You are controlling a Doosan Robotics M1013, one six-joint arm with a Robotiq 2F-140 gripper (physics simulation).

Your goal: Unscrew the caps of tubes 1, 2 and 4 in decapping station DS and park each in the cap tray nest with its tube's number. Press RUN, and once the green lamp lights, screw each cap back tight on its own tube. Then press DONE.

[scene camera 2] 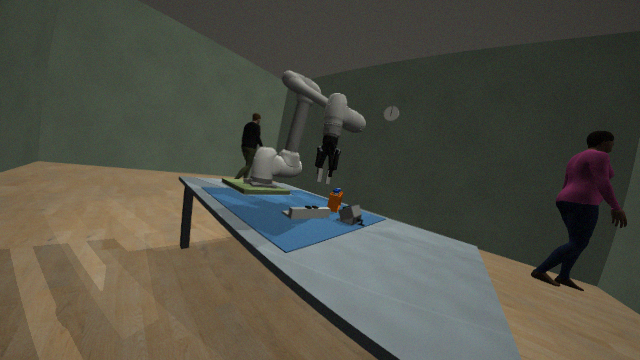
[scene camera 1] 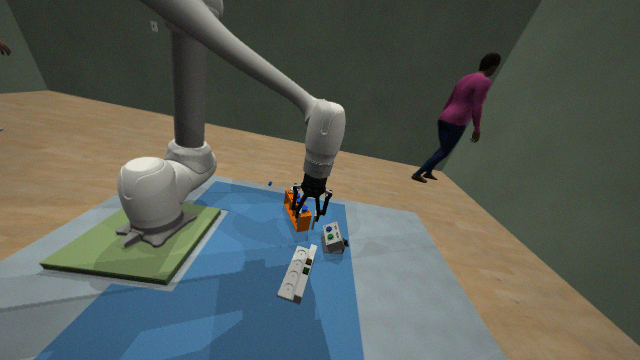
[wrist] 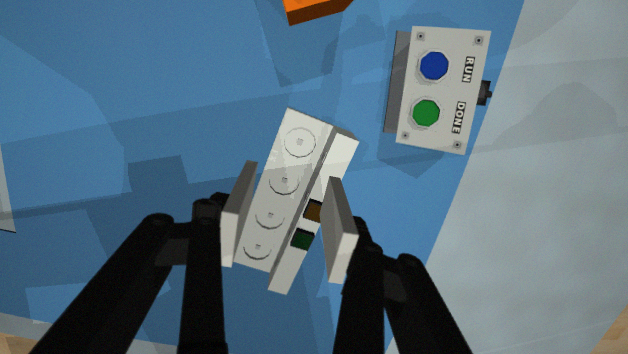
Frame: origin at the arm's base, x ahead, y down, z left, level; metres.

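Seen in the pictures: gripper, fingertip midpoint: (scene camera 2: 322, 182) (scene camera 1: 305, 225) (wrist: 289, 189); arm's base at its link origin: (scene camera 2: 260, 184) (scene camera 1: 160, 224).
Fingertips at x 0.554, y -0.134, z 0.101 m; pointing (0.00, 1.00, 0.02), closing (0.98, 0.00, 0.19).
Observation:
Pixels of each thing's middle, then the offset from my fingertips to it. Level surfaces: height alone.
- orange decapping station at the middle of its body: (scene camera 1: 296, 208) (scene camera 2: 335, 200) dx -0.094, dy +0.109, dz +0.214 m
- white cap tray at the middle of its body: (wrist: 286, 208) (scene camera 1: 299, 267) (scene camera 2: 307, 209) dx +0.025, dy +0.134, dz -0.080 m
- grey button box at the middle of its body: (wrist: 441, 90) (scene camera 1: 333, 236) (scene camera 2: 350, 212) dx +0.120, dy +0.118, dz +0.114 m
- blue RUN button at the middle of its body: (wrist: 434, 65) dx +0.092, dy +0.096, dz +0.128 m
- green DONE button at the middle of its body: (wrist: 426, 113) dx +0.107, dy +0.096, dz +0.086 m
- small blue object at the middle of its body: (scene camera 1: 270, 184) dx -0.342, dy +0.168, dz +0.435 m
- blue mat at its surface level: dy +0.161 m
The orange decapping station (scene camera 1: 302, 223) (scene camera 2: 334, 202) (wrist: 320, 9) stands upright on the mat, with blue caps (scene camera 1: 305, 208) (scene camera 2: 337, 190) on top, partly hidden by the fingers in scene camera 1. The tube numbers are unreadable. My gripper (scene camera 1: 306, 220) (scene camera 2: 324, 179) (wrist: 289, 189) is part-open, with nothing between its fingers, high above the table near the station. The white cap tray (scene camera 1: 294, 278) (scene camera 2: 310, 213) (wrist: 346, 150) has bare round nests; its amber and green lamps look dark. The grey button box (scene camera 1: 334, 244) (scene camera 2: 350, 214) (wrist: 445, 92) carries a blue RUN button (wrist: 434, 66) and a green DONE button (wrist: 425, 113).
A small blue object (scene camera 1: 270, 183) lies by the table's back edge; whether on the table or the floor I cannot tell. The blue mat (scene camera 1: 240, 280) lies under the station, tray and box. The arm's base stands on a green board (scene camera 1: 100, 260) (scene camera 2: 235, 186). People stand beyond the table.

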